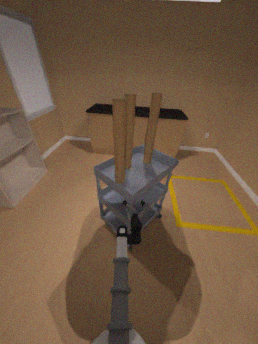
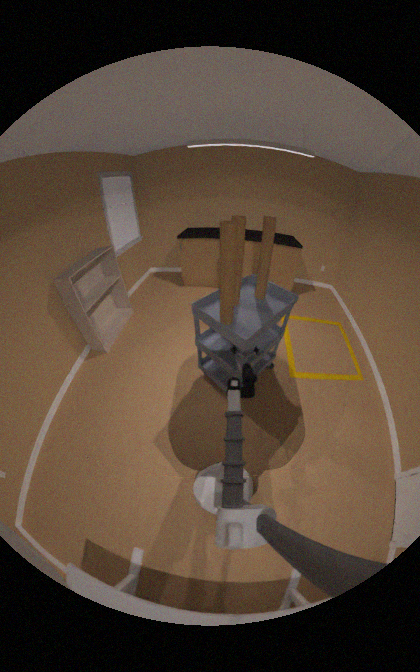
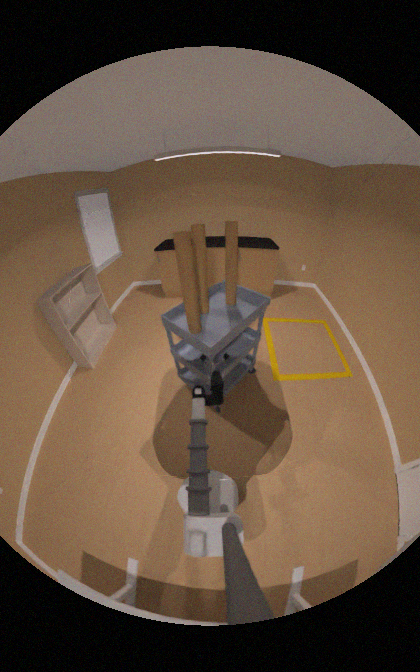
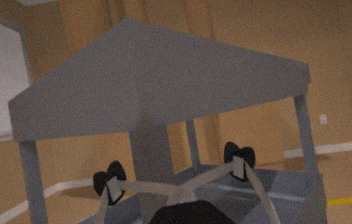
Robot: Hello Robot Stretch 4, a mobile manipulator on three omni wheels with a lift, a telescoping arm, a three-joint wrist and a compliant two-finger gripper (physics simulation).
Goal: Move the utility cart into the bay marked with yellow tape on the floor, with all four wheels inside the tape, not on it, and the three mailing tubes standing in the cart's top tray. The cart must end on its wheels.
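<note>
The blue-grey utility cart (image 1: 97, 173) (image 2: 210, 324) (image 3: 180, 333) (image 4: 150, 80) stands upright, one corner towards me, outside and left of the bay. Three brown mailing tubes stand in its top tray: a left one (image 1: 119, 140) (image 2: 227, 280) (image 3: 187, 280), a middle one (image 1: 130, 125) (image 3: 201, 270) and a right one (image 1: 153, 127) (image 2: 266, 255) (image 3: 231, 260). The yellow tape (image 1: 174, 200) (image 2: 327, 377) (image 3: 312, 376) (image 4: 340, 201) outlines the bay. My gripper (image 1: 133, 203) (image 2: 245, 350) (image 3: 215, 357) (image 4: 174, 163) is open below the top tray, fingertips either side of the near corner post; contact is unclear.
A counter with a black top (image 1: 175, 114) (image 2: 285, 240) (image 3: 260, 243) stands behind the cart by the back wall. An open shelf unit (image 2: 80, 317) (image 3: 65, 332) stands at the left. A white table edge (image 2: 150, 602) shows at the bottom, and a pale object (image 2: 407, 510) at the right.
</note>
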